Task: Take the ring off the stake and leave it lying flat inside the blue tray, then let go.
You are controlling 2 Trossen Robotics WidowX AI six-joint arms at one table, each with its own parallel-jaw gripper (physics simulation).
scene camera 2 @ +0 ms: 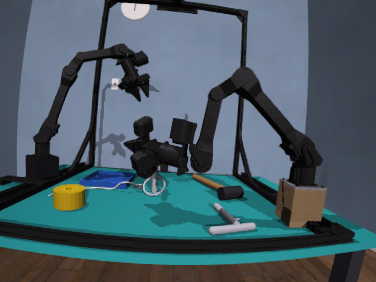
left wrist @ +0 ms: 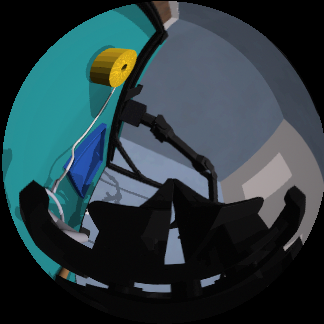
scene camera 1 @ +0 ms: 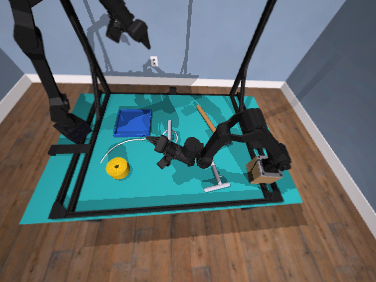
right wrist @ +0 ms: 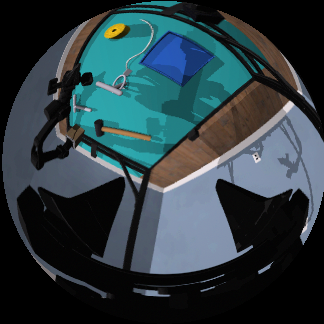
Observation:
My left gripper (scene camera 2: 124, 143) is shut and holds nothing. Also in view: a yellow spool (scene camera 2: 67, 197). My right gripper (right wrist: 172, 183) is open, holding nothing. Further things: a blue tray (scene camera 1: 130, 122).
The yellow spool shows as well in the left wrist view (left wrist: 111, 66). My left gripper shows as well in the left wrist view (left wrist: 171, 182) and in the right wrist view (right wrist: 79, 63). The blue tray also shows in scene camera 2 (scene camera 2: 100, 178) and in the left wrist view (left wrist: 88, 156).

